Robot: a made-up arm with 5 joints.
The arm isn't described. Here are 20 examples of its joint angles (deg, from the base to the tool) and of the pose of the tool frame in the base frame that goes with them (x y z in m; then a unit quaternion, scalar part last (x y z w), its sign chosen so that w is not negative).
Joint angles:
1: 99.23 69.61 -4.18 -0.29 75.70
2: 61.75 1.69 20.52 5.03 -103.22
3: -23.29 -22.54 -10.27 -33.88 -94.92
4: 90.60 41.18 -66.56 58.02 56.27
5: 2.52 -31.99 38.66 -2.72 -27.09
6: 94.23 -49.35 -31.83 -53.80 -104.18
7: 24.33 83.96 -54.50 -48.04 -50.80
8: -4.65 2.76 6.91 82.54 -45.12
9: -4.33 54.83 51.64 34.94 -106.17
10: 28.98 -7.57 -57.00 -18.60 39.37
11: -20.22 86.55 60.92 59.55 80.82
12: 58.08 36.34 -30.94 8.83 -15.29
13: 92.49 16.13 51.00 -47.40 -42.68
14: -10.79 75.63 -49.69 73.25 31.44
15: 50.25 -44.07 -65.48 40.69 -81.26
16: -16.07 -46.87 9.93 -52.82 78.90
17: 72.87 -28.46 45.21 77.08 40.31
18: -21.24 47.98 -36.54 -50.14 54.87
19: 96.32 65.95 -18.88 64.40 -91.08
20: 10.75 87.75 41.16 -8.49 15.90
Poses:
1: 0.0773 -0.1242 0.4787 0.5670 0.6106 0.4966 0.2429
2: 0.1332 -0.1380 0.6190 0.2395 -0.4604 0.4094 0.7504
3: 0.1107 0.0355 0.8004 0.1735 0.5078 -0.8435 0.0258
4: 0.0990 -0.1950 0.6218 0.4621 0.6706 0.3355 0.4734
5: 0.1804 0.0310 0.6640 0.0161 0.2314 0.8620 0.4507
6: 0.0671 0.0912 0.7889 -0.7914 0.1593 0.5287 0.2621
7: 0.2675 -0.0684 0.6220 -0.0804 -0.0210 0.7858 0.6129
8: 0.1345 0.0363 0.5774 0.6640 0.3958 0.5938 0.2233
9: 0.0267 0.0027 0.5339 0.8439 0.2352 0.0357 0.4809
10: 0.1324 0.0102 0.8347 -0.5141 0.3970 0.1007 0.7536
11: -0.0039 0.0224 0.6592 -0.4001 -0.1140 -0.1211 0.9012
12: 0.2012 -0.1611 0.6425 0.2090 0.2919 0.5485 0.7552
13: 0.0792 -0.1477 0.6009 0.2564 -0.0219 0.3038 0.9173
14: 0.1514 0.0688 0.5067 -0.2825 -0.7132 -0.5765 0.2814
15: 0.0428 0.0326 0.8231 -0.4784 -0.2112 0.6558 0.5445
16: 0.0821 0.0511 0.7907 -0.5571 0.3351 0.0997 0.7532
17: 0.1047 -0.0020 0.5622 0.6360 0.4164 0.6289 0.1630
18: 0.2347 0.1218 0.6819 -0.5569 0.4937 0.4803 0.4642
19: 0.0541 -0.1007 0.5006 0.6712 -0.5101 -0.1305 0.5218
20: 0.0465 0.0493 0.4928 -0.6006 -0.5538 -0.5399 0.2028
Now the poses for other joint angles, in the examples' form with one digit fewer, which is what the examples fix.
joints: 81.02 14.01 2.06 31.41 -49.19
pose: 0.108 -0.161 0.601 0.461 -0.109 0.357 0.805
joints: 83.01 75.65 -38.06 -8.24 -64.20
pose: 0.102 -0.219 0.550 0.283 -0.200 0.342 0.873
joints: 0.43 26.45 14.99 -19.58 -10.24
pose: 0.227 0.041 0.600 0.077 0.417 0.830 0.362
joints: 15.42 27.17 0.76 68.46 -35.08
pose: 0.158 0.005 0.550 0.719 0.338 0.552 0.254
